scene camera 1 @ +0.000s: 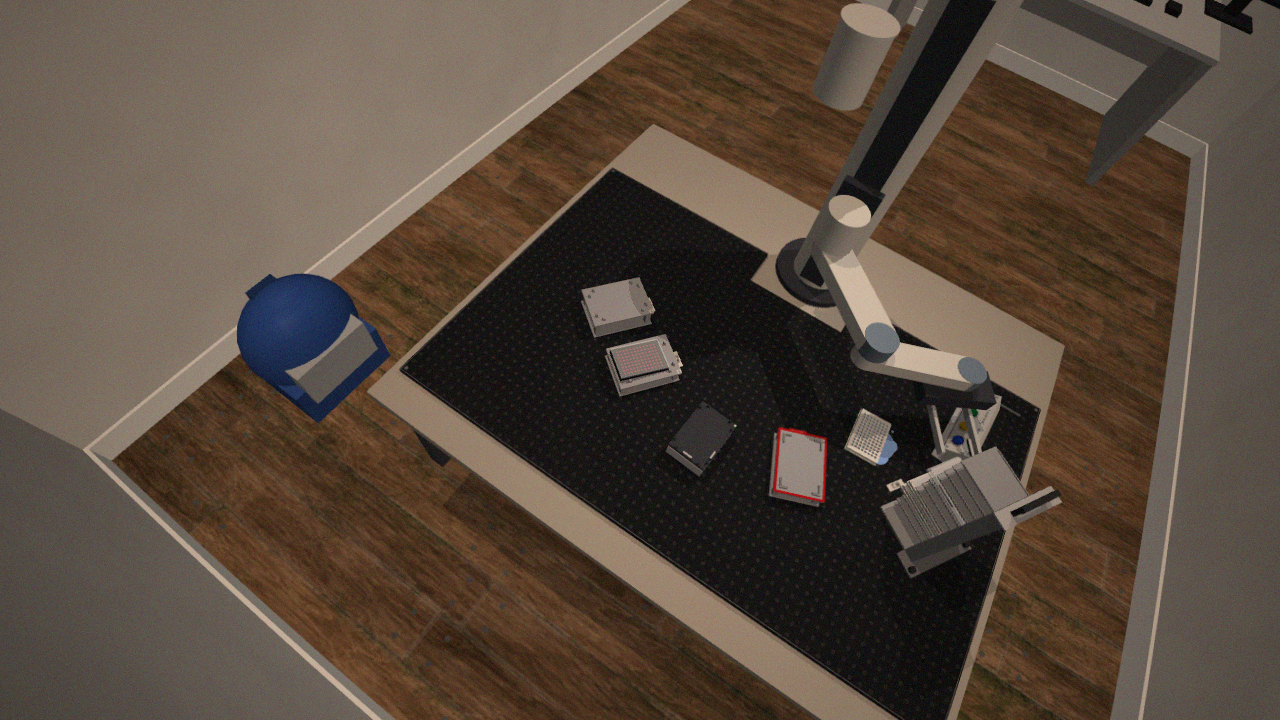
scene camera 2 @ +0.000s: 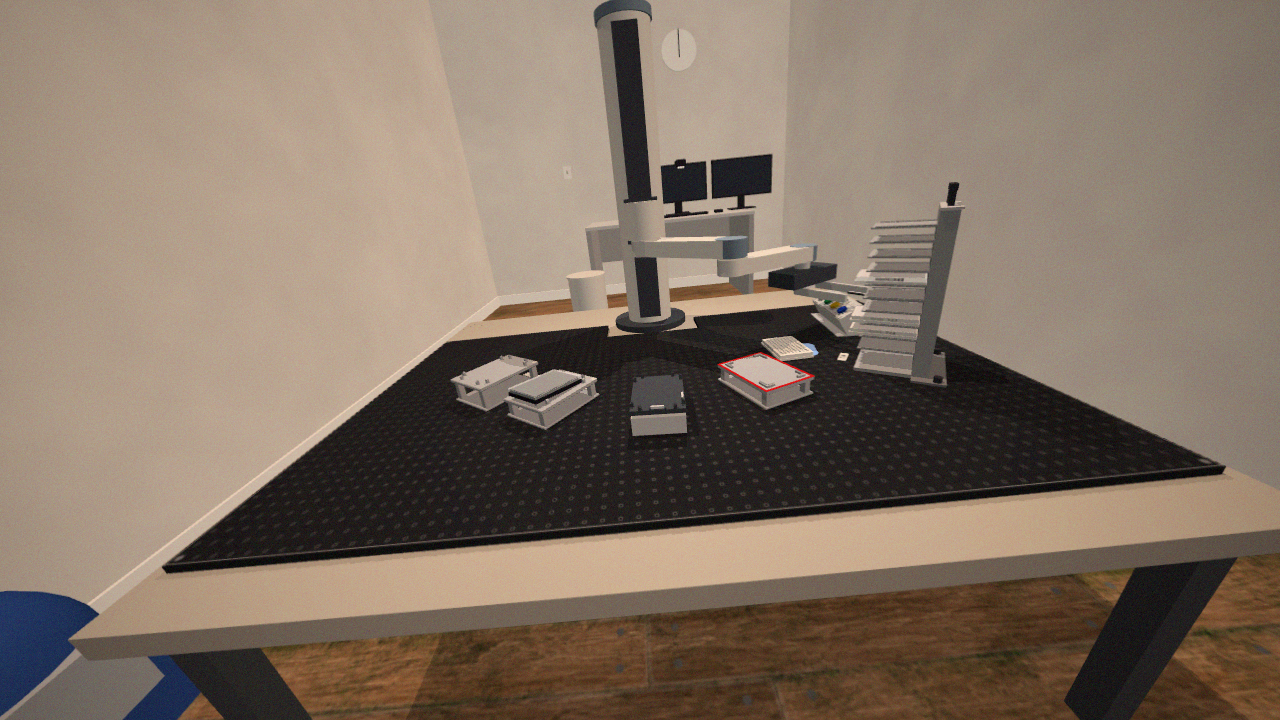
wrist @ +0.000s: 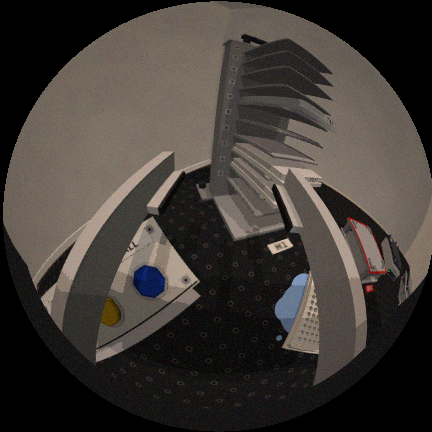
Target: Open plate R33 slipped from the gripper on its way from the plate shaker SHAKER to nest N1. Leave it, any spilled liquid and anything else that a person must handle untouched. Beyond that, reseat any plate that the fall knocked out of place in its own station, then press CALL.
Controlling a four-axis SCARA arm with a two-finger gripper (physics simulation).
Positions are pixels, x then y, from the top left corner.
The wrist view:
my gripper: 230,168
button panel: 152,285
